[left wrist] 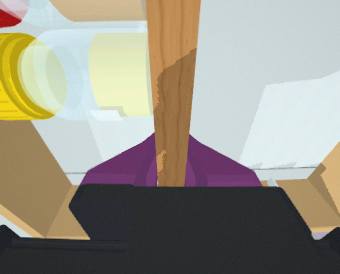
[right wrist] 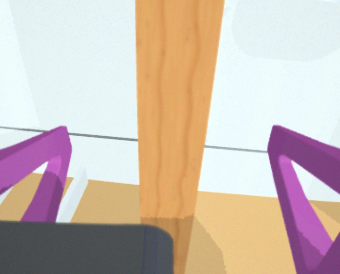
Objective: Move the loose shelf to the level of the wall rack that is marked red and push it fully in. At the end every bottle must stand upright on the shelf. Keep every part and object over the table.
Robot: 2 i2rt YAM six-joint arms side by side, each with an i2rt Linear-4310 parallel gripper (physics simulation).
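The loose shelf (left wrist: 175, 45) (right wrist: 172, 100) is a wooden board seen edge-on, running down the middle of both views. My left gripper (left wrist: 170, 137) is shut on it, with purple fingers on both faces. A clear bottle with pale yellow contents (left wrist: 117, 70) and a yellow cap (left wrist: 20, 77) has its base against the shelf face, square to it. Part of a second bottle's red cap (left wrist: 7, 12) shows at the top left corner. My right gripper (right wrist: 169, 136) is open, its fingers wide apart on either side of the shelf, not touching it. The red mark does not show.
A tan rack panel (right wrist: 240, 215) crosses the lower right wrist view, with a whitish rail (right wrist: 75, 192) on it left of the shelf. The shelf's far end overlaps this panel. Tan rack parts (left wrist: 35, 185) also show at the lower left and lower right of the left wrist view.
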